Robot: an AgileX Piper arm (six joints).
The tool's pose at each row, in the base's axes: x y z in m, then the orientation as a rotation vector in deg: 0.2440 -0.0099 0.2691 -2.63 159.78 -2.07; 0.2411 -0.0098 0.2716 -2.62 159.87 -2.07; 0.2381 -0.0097 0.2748 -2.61 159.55 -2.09; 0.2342 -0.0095 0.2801 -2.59 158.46 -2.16; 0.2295 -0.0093 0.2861 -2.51 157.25 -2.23; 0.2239 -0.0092 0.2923 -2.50 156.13 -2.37; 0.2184 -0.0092 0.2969 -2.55 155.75 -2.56; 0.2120 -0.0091 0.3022 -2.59 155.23 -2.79; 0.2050 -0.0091 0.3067 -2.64 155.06 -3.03
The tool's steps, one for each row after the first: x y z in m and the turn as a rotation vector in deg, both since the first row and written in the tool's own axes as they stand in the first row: 0.0019 0.0001 -0.0033 0.00 0.09 0.01; 0.0036 0.0002 -0.0074 0.02 -0.23 0.01; 0.0054 0.0003 -0.0137 0.10 -1.32 0.02; 0.0077 0.0005 -0.0210 0.19 -2.53 0.06; 0.0108 0.0005 -0.0287 0.31 -3.64 0.05; 0.0144 0.0005 -0.0349 0.45 -4.02 -0.01; 0.0186 0.0007 -0.0421 0.62 -4.53 -0.06; 0.0236 0.0007 -0.0488 0.79 -4.69 -0.13
